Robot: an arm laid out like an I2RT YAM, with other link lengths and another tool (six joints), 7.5 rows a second.
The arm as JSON. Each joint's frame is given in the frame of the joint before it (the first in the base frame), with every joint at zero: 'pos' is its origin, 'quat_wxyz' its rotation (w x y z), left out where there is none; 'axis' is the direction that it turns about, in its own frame. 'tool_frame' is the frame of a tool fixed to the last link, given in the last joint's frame.
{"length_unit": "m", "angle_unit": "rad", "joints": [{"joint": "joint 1", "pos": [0.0, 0.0, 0.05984], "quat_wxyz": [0.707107, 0.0, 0.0, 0.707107], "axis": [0.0, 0.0, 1.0]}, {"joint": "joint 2", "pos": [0.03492, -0.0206, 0.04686], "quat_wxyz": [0.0, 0.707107, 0.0, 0.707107], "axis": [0.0, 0.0, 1.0]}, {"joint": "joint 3", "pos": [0.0, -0.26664, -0.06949], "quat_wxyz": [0.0, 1.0, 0.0, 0.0], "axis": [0.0, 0.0, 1.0]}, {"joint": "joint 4", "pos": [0.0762, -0.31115, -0.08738], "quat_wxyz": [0.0, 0.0, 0.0, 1.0], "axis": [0.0, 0.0, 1.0]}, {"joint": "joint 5", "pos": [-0.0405, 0.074, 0.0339], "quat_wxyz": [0.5, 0.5, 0.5, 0.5], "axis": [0.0, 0.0, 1.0]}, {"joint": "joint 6", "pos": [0.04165, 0.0, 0.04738], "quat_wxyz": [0.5, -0.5, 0.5, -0.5], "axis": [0.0, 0.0, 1.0]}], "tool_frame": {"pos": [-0.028, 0.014, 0.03], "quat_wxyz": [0.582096, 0.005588, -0.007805, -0.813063]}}
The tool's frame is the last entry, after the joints.
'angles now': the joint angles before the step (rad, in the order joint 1, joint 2, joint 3, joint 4, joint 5, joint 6). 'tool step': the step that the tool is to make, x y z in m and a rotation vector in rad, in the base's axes. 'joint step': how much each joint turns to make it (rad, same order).
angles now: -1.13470, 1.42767, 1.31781, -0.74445, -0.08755, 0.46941
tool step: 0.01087, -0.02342, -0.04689, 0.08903, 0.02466, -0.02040
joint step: 0.00000, 0.12970, -0.00001, 0.04082, 0.00077, 0.02555
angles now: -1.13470, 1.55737, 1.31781, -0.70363, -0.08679, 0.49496
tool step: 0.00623, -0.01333, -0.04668, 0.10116, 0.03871, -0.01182
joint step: 0.00000, 0.11634, -0.00001, 0.00953, 0.00000, 0.01412
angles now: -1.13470, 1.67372, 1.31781, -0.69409, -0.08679, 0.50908
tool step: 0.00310, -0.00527, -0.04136, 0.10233, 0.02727, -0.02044
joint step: -0.00001, 0.09766, -0.00002, -0.00420, -0.00725, 0.02670
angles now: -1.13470, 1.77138, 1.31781, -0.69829, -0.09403, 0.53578
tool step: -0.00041, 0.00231, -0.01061, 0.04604, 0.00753, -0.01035
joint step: 0.00000, 0.02212, -0.00001, -0.02137, -0.00763, 0.01450
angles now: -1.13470, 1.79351, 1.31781, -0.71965, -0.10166, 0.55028
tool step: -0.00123, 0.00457, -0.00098, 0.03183, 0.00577, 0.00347
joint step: 0.00037, -0.00152, 0.00002, -0.03282, -0.00879, -0.00001
